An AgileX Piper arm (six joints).
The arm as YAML. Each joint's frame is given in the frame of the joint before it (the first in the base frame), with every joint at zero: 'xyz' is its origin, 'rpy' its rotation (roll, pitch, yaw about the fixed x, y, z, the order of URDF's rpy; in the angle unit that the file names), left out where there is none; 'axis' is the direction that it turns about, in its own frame. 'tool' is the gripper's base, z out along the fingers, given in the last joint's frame.
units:
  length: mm
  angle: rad
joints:
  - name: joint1
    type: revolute
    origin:
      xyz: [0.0, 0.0, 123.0]
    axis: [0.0, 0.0, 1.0]
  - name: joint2
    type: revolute
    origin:
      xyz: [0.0, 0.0, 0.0]
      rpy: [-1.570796, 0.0, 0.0]
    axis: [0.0, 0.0, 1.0]
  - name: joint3
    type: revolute
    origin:
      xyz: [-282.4, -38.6, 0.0]
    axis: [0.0, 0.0, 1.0]
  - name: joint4
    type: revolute
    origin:
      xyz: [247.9, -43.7, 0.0]
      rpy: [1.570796, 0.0, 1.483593]
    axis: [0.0, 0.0, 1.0]
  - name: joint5
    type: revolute
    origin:
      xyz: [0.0, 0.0, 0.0]
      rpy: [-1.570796, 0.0, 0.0]
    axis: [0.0, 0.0, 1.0]
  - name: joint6
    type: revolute
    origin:
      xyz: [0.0, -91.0, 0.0]
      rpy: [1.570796, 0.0, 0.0]
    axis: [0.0, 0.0, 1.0]
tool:
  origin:
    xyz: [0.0, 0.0, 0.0]
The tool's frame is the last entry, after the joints.
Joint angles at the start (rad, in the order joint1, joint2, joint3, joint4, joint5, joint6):
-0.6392, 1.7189, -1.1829, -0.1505, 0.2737, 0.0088
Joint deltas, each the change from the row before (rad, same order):
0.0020, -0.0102, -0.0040, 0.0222, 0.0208, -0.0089
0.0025, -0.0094, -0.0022, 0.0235, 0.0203, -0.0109
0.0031, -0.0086, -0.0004, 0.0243, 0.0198, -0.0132
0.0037, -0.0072, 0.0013, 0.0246, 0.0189, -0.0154
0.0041, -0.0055, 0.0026, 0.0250, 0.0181, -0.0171
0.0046, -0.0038, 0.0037, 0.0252, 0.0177, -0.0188
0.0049, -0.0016, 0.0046, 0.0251, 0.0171, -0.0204
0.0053, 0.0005, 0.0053, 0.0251, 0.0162, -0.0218
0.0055, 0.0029, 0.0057, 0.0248, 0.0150, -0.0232
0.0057, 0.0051, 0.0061, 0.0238, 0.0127, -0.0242
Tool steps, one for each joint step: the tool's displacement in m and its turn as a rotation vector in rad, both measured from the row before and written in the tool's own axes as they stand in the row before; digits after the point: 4 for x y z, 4 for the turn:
-0.0016, 0.0007, -0.0039, -0.0058, 0.0065, 0.0116
-0.0008, 0.0012, -0.0035, -0.0077, 0.0085, 0.0103
-0.0001, 0.0016, -0.0031, -0.0094, 0.0104, 0.0080
0.0006, 0.0020, -0.0025, -0.0110, 0.0124, 0.0054
0.0013, 0.0024, -0.0017, -0.0124, 0.0145, 0.0035
0.0019, 0.0027, -0.0010, -0.0137, 0.0167, 0.0013
0.0025, 0.0029, -0.0001, -0.0148, 0.0189, -0.0008
0.0030, 0.0031, 0.0008, -0.0158, 0.0206, -0.0026
0.0033, 0.0033, 0.0017, -0.0165, 0.0219, -0.0046
0.0035, 0.0033, 0.0026, -0.0166, 0.0220, -0.0067

